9 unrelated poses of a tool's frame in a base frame.
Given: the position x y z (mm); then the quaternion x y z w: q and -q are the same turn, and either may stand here.
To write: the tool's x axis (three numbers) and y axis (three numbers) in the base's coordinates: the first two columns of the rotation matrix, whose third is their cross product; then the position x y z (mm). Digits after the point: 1 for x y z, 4 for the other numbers.
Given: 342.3, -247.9, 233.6, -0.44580, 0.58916, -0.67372, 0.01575
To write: -0.6020, -0.5465, 0.5821, -0.5041, -0.3053, -0.8079, 342.3, -247.9, 233.6
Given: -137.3, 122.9, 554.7, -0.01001, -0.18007, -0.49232, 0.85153
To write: 0.4504, -0.8348, 0.3165, 0.8420, 0.5150, 0.1603, -137.3, 122.9, 554.7
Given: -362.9, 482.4, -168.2, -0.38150, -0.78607, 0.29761, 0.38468
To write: -0.4130, 0.8287, 0.3777, 0.3708, 0.5318, -0.7614, -362.9, 482.4, -168.2
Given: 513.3, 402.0, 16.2, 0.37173, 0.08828, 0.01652, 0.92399
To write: 0.9839, 0.0962, -0.1509, 0.0351, 0.7231, 0.6899, 513.3, 402.0, 16.2
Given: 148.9, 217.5, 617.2, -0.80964, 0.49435, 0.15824, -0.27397
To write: 0.4612, -0.8872, 0.0146, -0.7138, -0.3611, 0.6001, 148.9, 217.5, 617.2
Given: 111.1, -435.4, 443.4, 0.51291, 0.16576, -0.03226, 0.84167
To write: 0.9430, 0.1157, -0.3121, 0.2243, 0.4718, 0.8527, 111.1, -435.4, 443.4
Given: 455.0, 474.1, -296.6, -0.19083, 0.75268, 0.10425, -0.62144
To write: -0.1548, -0.4168, 0.8957, -0.1577, 0.9054, 0.3941, 455.0, 474.1, -296.6
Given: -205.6, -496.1, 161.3, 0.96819, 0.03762, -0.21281, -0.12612
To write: 0.9066, 0.1265, -0.4026, 0.0192, -0.9654, -0.2602, -205.6, -496.1, 161.3
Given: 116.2, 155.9, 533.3, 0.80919, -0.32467, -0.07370, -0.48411
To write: 0.7783, -0.4541, -0.4336, -0.5968, -0.3204, -0.7356, 116.2, 155.9, 533.3
